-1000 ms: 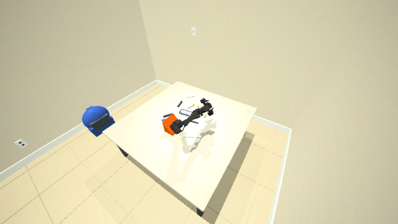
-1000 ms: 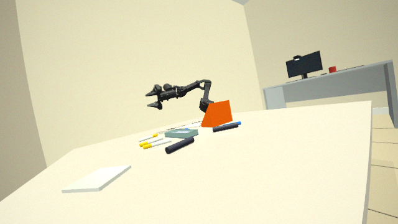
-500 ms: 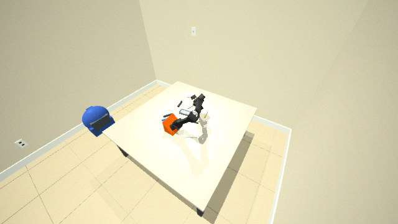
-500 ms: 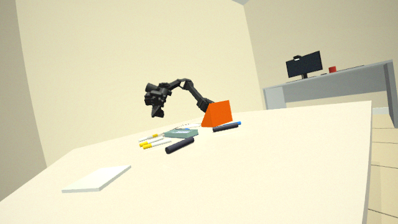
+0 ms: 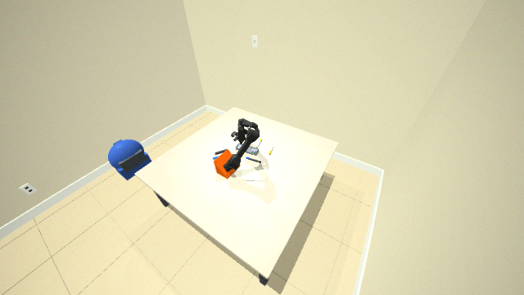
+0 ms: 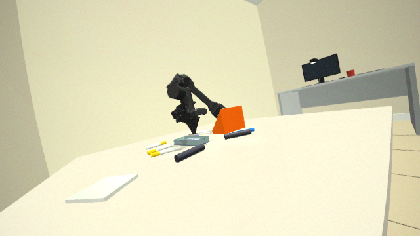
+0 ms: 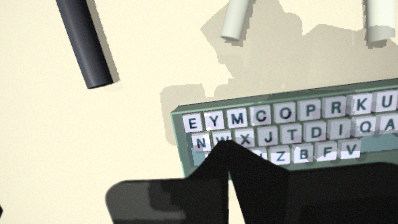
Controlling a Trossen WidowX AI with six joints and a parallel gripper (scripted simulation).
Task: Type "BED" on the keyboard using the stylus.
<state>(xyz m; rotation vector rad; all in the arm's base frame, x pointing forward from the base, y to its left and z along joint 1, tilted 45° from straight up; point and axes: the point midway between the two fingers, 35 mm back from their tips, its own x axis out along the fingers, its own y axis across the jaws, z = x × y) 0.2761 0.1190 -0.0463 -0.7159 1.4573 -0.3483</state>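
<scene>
My gripper tip is now 200 mm past the blue stylus, 60 mm to the right of it and 40 mm above it. Round my gripper tip: stylus tip: 170 mm behind, 50 mm to the left, 40 mm below; then white flat pad: 320 mm ahead, 190 mm to the left, 40 mm below.
</scene>
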